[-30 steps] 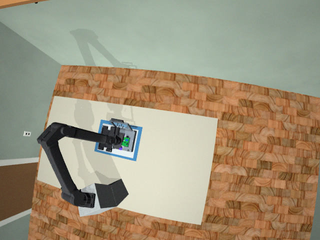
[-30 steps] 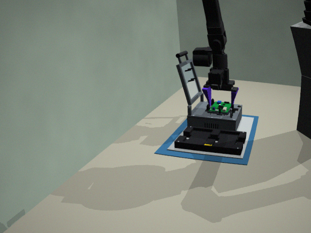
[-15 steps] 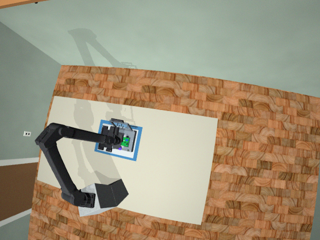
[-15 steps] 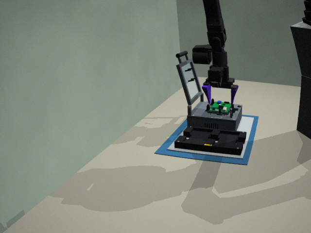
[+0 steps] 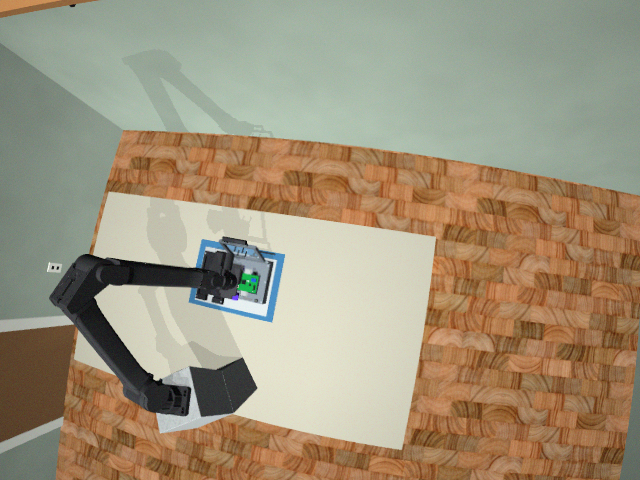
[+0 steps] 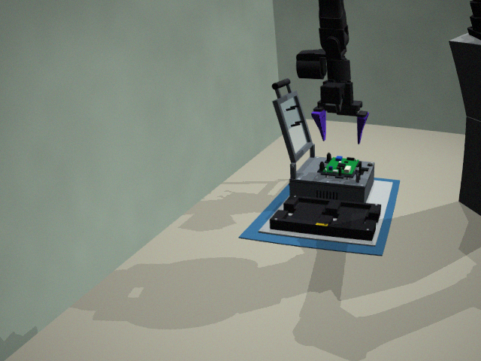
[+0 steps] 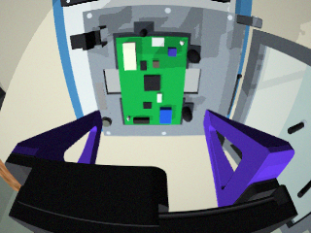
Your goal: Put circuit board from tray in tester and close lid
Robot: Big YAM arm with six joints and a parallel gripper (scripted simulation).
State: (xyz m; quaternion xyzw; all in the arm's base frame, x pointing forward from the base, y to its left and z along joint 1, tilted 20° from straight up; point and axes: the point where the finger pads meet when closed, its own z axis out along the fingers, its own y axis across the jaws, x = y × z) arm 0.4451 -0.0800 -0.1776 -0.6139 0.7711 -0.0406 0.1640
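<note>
My hand is 4 cm short of the tester, 3 cm to the right of it and 3 cm above it. From my hand the other things lie so: tester lid 12 cm ahead, 4 cm above, 2 cm to the right; then tester plate 7 cm below, 1 cm ahead; then green circuit board 7 cm below.
</note>
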